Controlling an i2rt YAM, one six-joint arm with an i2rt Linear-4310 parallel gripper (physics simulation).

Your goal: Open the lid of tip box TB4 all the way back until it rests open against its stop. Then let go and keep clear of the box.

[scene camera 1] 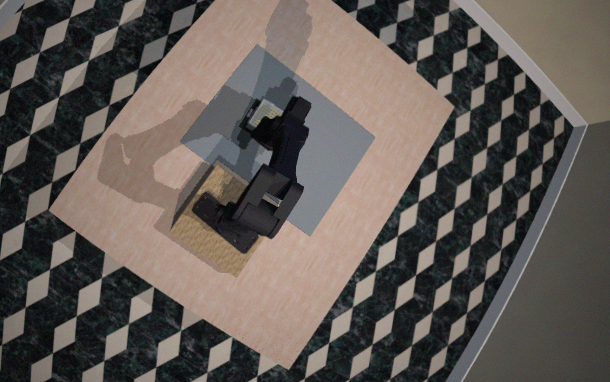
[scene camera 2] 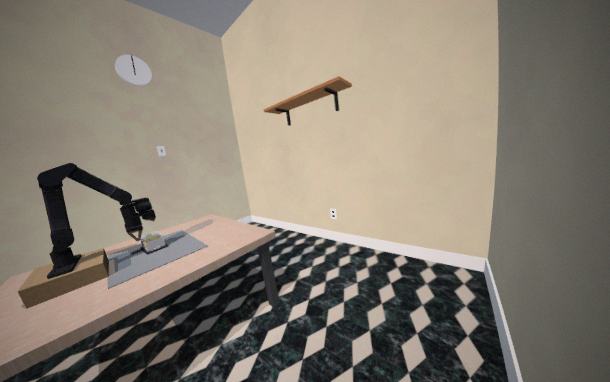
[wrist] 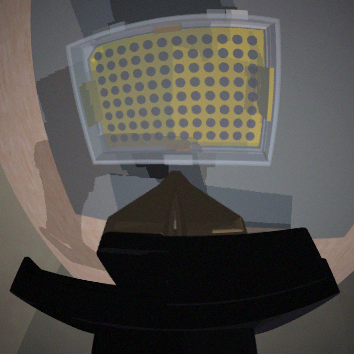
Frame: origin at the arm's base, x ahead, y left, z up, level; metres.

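Seen in the pictures: gripper, between the fingertips: (scene camera 1: 262, 137) (scene camera 2: 138, 240) (wrist: 174, 177); arm's base, origin of its link: (scene camera 1: 225, 223) (scene camera 2: 66, 266).
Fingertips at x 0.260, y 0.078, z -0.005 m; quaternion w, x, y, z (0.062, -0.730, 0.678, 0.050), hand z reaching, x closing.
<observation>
Offsets run from my fingertips to a thing's top centre. "pt": to the spot under its first point. Level surfaces: height alone.
A tip box {dx +0.058, dy +0.007, dz +0.008 m} (scene camera 1: 265, 114) (scene camera 2: 153, 242) (wrist: 175, 90) with a yellow, hole-patterned rack stands on the grey mat. Its clear lid {pt dx +0.020, dy -0.005, dz +0.008 m} (wrist: 182, 159) lies over the rack and looks closed. No TB4 label can be read. My gripper (scene camera 2: 137, 238) (wrist: 174, 177) is shut, with its brown fingertips together and nothing between them. In the wrist view the tips show just outside the middle of the box's near long edge. In scene camera 2 they are beside the box, at about its top height. Whether they touch the lid rim cannot be told. The arm hides the fingers in scene camera 1.
The grey mat {dz -0.069 m} (scene camera 1: 340, 150) (scene camera 2: 185, 244) lies on the pink wooden table {dz -0.071 m} (scene camera 1: 380, 100) (scene camera 2: 240, 232). The arm's base stands on a wooden block (scene camera 1: 205, 245) (scene camera 2: 60, 283) at the mat's edge. A wall shelf (scene camera 2: 310, 95) is far beyond the table.
</observation>
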